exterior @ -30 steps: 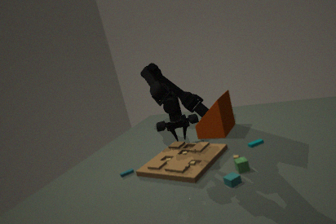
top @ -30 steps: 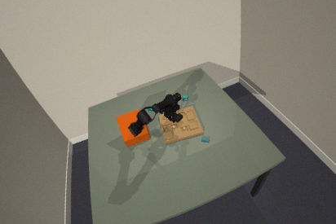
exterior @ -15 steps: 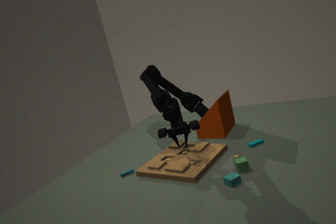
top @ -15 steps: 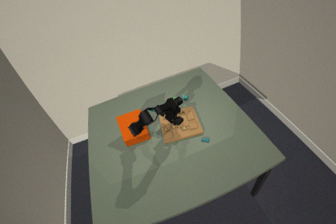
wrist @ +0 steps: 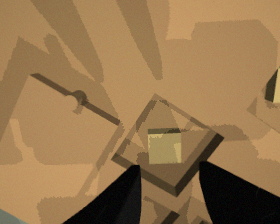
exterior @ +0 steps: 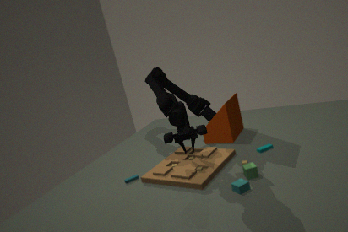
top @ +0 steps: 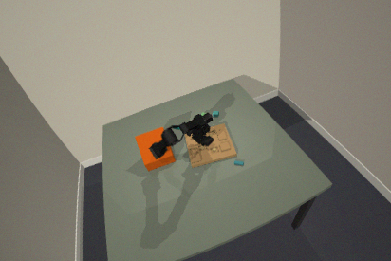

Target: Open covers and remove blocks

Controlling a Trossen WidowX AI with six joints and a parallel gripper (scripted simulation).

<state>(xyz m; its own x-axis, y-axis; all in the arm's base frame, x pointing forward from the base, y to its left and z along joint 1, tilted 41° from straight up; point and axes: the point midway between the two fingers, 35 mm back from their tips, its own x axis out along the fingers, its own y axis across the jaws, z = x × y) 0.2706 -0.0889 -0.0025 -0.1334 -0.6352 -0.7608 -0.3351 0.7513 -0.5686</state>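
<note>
Now: the tan puzzle board 40 mm ahead of my gripper tip, 30 mm below it and 10 mm to the right of it. Also, from my gripper tip: flat teal piece 310 mm to the left, 60 mm behind, 40 mm below; then green cube 270 mm to the left, 160 mm ahead, 30 mm below; then teal cube 250 mm ahead, 240 mm to the left, 30 mm below.
</note>
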